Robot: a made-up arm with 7 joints. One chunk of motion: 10 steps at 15 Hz.
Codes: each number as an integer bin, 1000 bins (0 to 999) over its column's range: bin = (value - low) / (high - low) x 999, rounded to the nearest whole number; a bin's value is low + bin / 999 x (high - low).
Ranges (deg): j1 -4.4..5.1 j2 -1.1..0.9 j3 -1..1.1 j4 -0.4..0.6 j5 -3.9..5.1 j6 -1.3..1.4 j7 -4.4..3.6
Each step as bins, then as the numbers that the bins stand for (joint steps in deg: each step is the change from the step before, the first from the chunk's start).
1 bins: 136 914 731 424 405 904 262
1 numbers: -3.107 0.730 0.537 0.024 -0.251 1.143 -2.302
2 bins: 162 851 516 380 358 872 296
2 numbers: -2.859 0.604 0.085 -0.020 -0.675 1.057 -2.030
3 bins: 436 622 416 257 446 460 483
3 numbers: -0.254 0.145 -0.126 -0.143 0.118 -0.057 -0.532
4 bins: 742 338 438 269 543 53 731
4 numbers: 2.656 -0.423 -0.079 -0.131 0.992 -1.157 1.454
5 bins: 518 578 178 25 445 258 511
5 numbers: 0.526 0.057 -0.626 -0.375 0.109 -0.603 -0.308
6 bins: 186 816 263 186 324 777 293
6 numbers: -2.631 0.534 -0.447 -0.214 -0.981 0.800 -2.054
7 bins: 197 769 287 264 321 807 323
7 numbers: -2.527 0.440 -0.397 -0.136 -1.008 0.881 -1.813
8 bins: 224 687 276 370 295 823 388
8 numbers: -2.270 0.275 -0.420 -0.030 -1.242 0.924 -1.293
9 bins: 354 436 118 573 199 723 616
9 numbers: -1.034 -0.227 -0.752 0.174 -2.107 0.654 0.533
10 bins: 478 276 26 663 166 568 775
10 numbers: 0.146 -0.547 -0.945 0.264 -2.405 0.235 1.806
